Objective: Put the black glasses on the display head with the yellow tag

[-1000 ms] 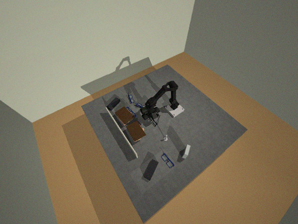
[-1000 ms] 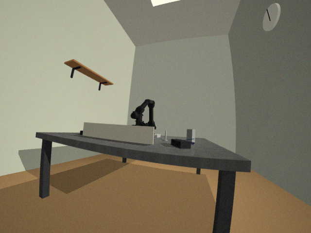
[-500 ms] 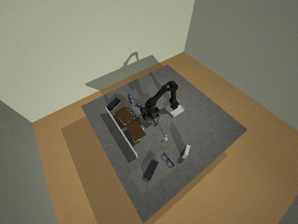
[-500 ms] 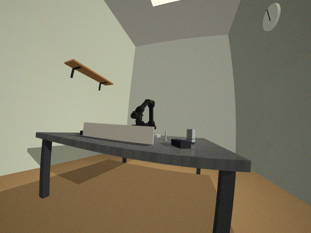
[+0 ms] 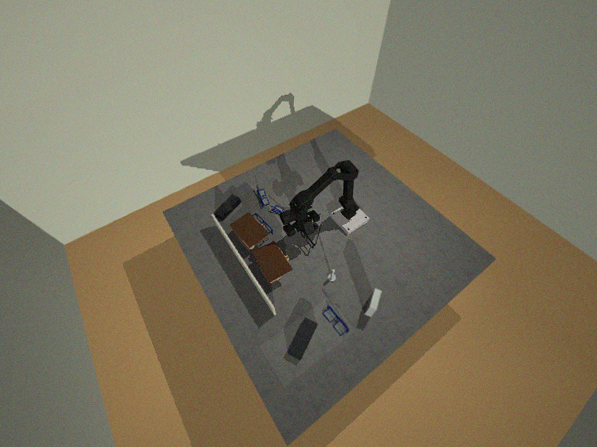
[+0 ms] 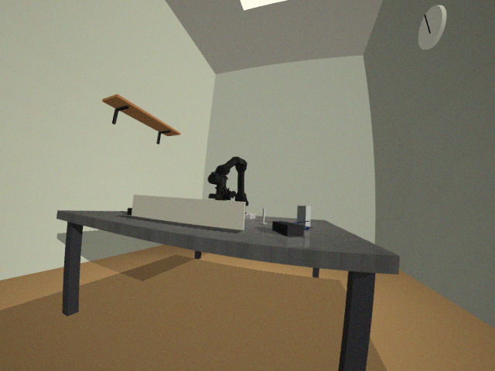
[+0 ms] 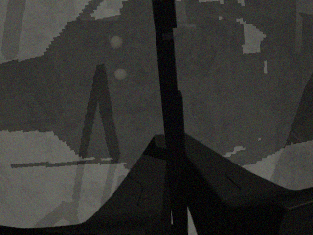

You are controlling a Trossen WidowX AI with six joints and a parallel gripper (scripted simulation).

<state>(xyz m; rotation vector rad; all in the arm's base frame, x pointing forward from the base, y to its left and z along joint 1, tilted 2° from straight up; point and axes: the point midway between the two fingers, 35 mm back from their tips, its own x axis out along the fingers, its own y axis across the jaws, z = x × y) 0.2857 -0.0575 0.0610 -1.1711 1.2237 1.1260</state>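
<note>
My gripper tip is now 3 cm short of the white stand, 28 cm to the right of it and 2 cm above it. The rest, counted from my gripper tip: brown head 20 cm ahead, 7 cm to the left, 1 cm above; then long white board 34 cm ahead, 5 cm to the right, 1 cm above; then white box 1 cm behind, 49 cm to the left, 1 cm above.
</note>
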